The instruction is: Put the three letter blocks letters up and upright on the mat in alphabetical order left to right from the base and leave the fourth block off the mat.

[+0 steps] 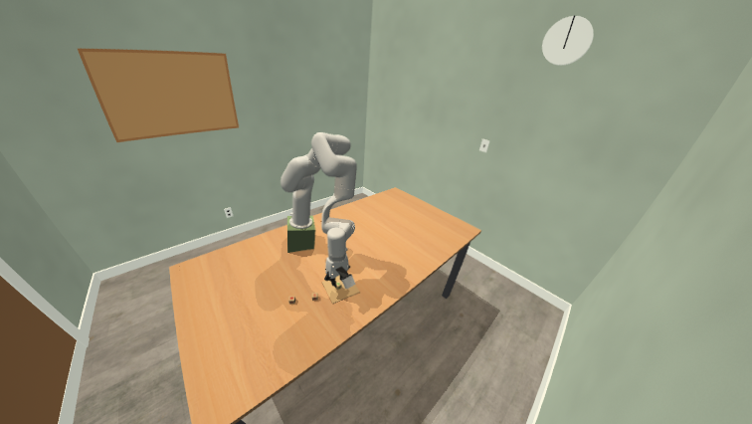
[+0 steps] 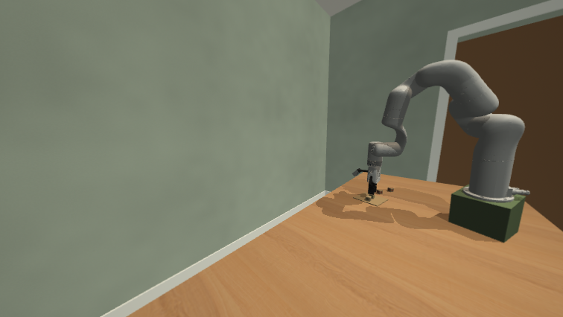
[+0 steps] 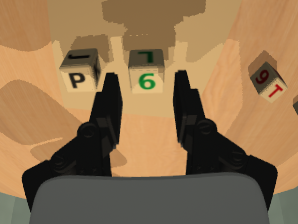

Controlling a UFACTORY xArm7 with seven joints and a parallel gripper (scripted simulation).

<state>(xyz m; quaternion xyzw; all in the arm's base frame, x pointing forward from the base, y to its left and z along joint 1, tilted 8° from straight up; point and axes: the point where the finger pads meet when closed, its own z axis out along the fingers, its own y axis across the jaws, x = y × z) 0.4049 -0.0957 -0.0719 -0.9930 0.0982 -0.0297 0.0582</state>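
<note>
Now: hand 4 cm above the green-topped block. From my hand the other things lie so: tan mat (1 cm ahead, 1 cm to the left, 5 cm below).
</note>
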